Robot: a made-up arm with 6 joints.
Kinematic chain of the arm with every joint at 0, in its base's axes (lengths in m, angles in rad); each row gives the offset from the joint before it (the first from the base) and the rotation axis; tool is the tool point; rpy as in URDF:
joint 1: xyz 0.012 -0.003 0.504 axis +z
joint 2: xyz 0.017 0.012 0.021 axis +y
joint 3: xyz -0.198 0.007 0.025 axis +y
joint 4: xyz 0.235 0.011 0.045 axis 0.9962 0 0.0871
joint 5: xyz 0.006 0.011 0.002 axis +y
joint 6: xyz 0.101 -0.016 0.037 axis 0.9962 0 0.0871
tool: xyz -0.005 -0.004 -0.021 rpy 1.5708 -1.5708 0
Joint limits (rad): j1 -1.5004..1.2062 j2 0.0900..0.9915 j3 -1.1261..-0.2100 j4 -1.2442..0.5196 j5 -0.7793..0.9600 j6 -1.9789..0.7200
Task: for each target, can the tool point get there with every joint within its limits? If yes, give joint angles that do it. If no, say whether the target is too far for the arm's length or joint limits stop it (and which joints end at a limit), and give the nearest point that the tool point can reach.
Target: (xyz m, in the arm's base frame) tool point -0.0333 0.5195 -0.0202
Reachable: no: too far | nearest point 0.0439 0.1713 0.4687 | short by 0.605 m
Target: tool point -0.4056 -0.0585 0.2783
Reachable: no: joint limits stop it (at a limit: joint 1, joint 2, joint 3, joint 5) | nearest point -0.0094 -0.1598 0.4962 | short by 0.463 m
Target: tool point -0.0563 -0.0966 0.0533
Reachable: no: joint limits stop it (at a limit: joint 1, joint 2, joint 3, joint 5) | nearest point 0.0360 -0.1508 0.4669 | short by 0.427 m
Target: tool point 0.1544 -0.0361 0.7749
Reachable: yes | joints -0.2246 0.3838 -0.7402 -0.3031 0.4729 -0.9707
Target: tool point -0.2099 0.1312 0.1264
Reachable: no: joint limits stop it (at a limit: joint 1, joint 2, joint 3, joint 4, joint 5) | nearest point 0.0021 0.1482 0.4766 | short by 0.410 m
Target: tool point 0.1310 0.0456 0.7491
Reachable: yes | joints 0.3934 0.2217 -0.3739 0.0843 -0.3092 -1.4290
